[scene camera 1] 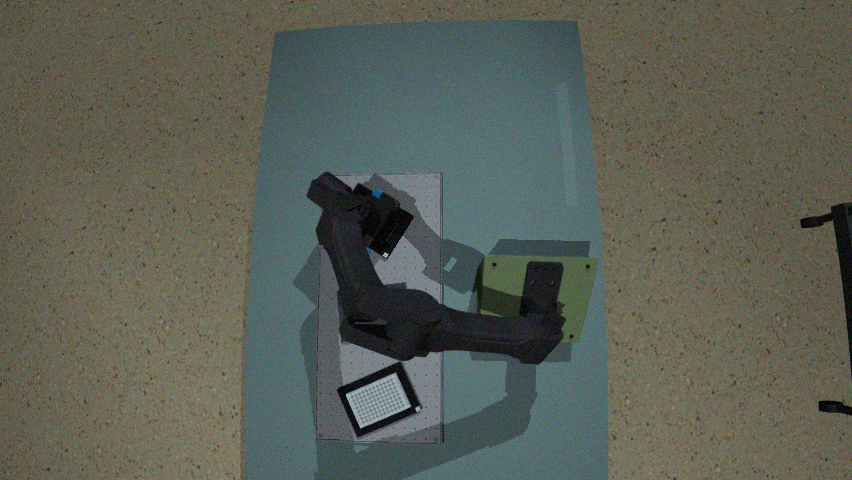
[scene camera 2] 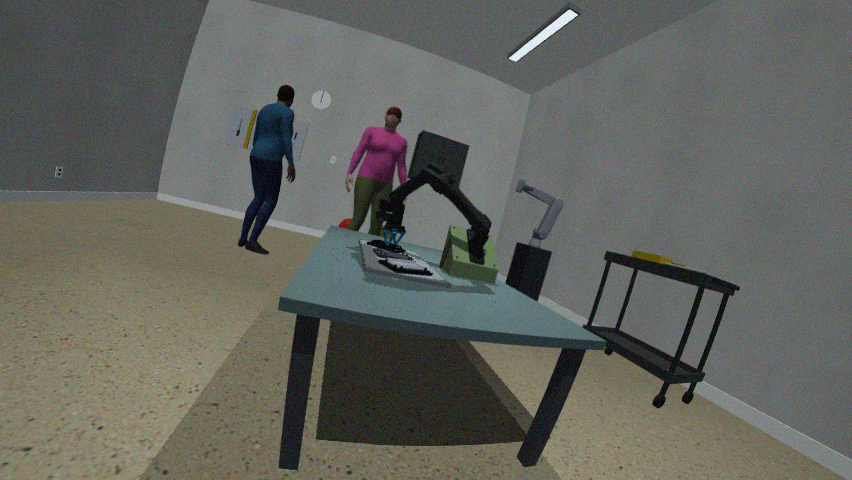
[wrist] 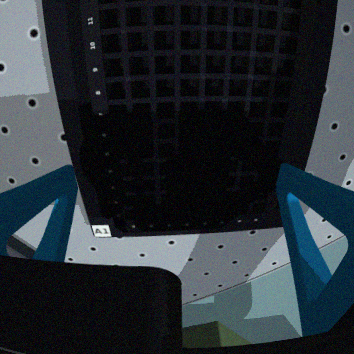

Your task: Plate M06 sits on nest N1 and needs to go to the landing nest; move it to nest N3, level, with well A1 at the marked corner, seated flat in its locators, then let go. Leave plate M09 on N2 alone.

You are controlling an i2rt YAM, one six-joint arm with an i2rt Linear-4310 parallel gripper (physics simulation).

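A black well plate [scene camera 1: 394, 228] [wrist: 200, 65] lies at the far end of the pegboard base, turned at an angle. Its A1 tag [wrist: 101, 230] shows at the near left corner in the wrist view. My gripper [scene camera 1: 372, 221] [scene camera 2: 392, 238] [wrist: 176, 175] is open, its blue fingers on either side of the plate's A1 end with gaps too small to judge. A white well plate [scene camera 1: 378, 399] [scene camera 2: 410, 265] sits in a black frame at the base's near end. A grey piece [scene camera 2: 390, 254] between them is mostly hidden under the arm from above. Plate and nest names are not legible.
The perforated base [scene camera 1: 420, 351] lies on the blue-green table [scene camera 1: 417, 101]. The green block [scene camera 1: 578, 298] [scene camera 2: 471, 269] carries the arm's base at the right. The arm [scene camera 1: 393, 316] spans over the base's middle. Two people, a cart [scene camera 2: 673, 271] and another arm [scene camera 2: 542, 214] stand beyond the table.
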